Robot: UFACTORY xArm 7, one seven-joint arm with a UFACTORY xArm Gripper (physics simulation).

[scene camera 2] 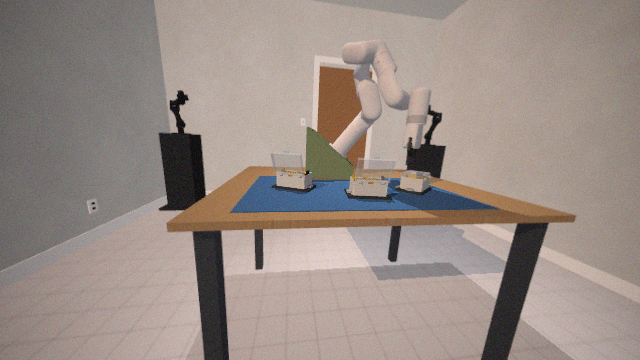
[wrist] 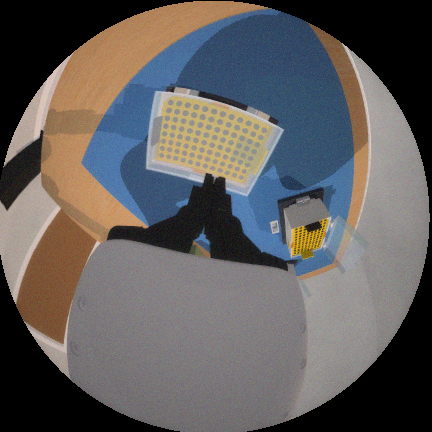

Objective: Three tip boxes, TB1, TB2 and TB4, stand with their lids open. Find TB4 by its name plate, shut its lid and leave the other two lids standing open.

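Three white tip boxes stand on black bases. In the scene view, the left box has its clear lid upright, and the middle box has its clear lid upright. The right box has its clear lid lying over its top; whether it is fully seated I cannot tell. The wrist view shows a box with a yellow rack under a clear lid, and another box with its lid open. My gripper is shut and empty, fingertips over the covered box's edge. No name plate is readable.
A blue mat lies on the wooden table under the boxes. A green wedge-shaped stand rises at the back beside the arm's base. Black pedestals with black devices stand beyond the table's left and right sides.
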